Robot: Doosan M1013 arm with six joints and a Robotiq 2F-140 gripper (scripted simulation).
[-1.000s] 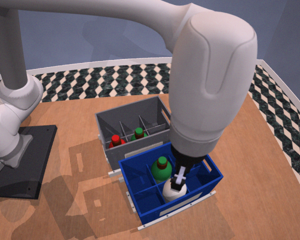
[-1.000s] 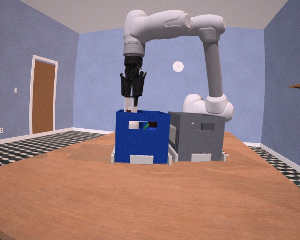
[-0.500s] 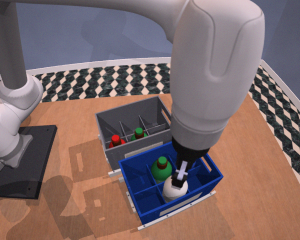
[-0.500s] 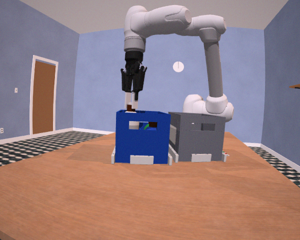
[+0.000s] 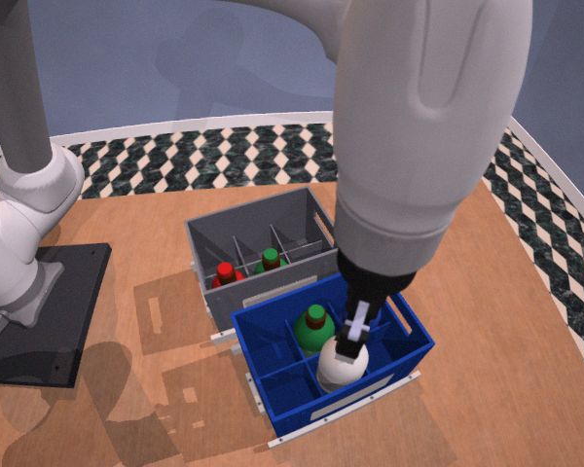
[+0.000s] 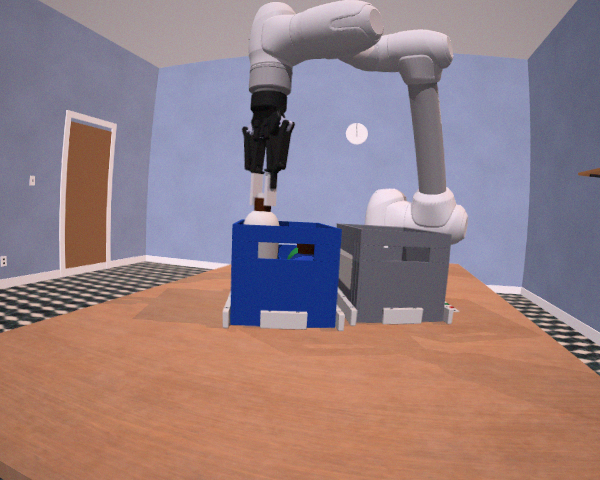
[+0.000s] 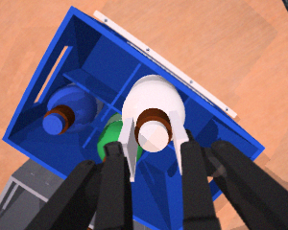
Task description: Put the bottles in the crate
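The white bottle lies 8 cm below my hand. From my hand the other things lie so: blue crate (2 cm behind, 4 cm to the left, 16 cm below); green bottle (5 cm behind, 8 cm to the left, 15 cm below); blue bottle (4 cm ahead, 12 cm to the left, 15 cm below).
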